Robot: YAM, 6 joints.
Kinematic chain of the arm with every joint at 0, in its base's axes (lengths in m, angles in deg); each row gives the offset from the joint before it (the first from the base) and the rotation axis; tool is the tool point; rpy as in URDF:
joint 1: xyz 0 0 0.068 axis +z
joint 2: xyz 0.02 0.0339 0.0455 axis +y
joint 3: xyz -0.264 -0.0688 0 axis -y
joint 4: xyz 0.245 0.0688 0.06 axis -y
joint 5: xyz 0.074 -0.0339 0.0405 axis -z
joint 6: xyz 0.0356 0 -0.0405 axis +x
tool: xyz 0 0 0 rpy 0 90 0
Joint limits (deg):
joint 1: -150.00..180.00
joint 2: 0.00..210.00
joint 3: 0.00..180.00
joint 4: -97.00..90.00
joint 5: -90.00..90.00
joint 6: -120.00..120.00
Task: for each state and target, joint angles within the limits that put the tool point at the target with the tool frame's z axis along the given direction. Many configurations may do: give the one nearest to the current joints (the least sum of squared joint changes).
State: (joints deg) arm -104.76 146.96 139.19 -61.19 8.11 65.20
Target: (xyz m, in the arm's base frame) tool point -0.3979 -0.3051 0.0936 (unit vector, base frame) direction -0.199 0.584 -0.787
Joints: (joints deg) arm -140.18 167.31 158.40 -96.79 35.17 65.20
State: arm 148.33 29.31 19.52 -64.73 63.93 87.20
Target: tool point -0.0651 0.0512 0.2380 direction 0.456 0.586 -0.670
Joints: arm 159.54 52.17 40.70 -96.89 45.10 87.20
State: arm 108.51 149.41 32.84 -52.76 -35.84 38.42
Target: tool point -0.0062 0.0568 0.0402 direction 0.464 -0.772 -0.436
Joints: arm 105.08 120.39 16.59 -49.48 14.30 38.42
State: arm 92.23 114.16 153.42 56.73 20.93 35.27
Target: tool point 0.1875 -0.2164 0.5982 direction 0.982 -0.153 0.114
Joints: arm 125.87 72.86 179.99 63.62 44.90 35.27
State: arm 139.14 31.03 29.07 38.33 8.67 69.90
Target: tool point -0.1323 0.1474 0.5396 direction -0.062 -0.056 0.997
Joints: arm 131.05 75.41 75.68 89.82 -4.79 69.90
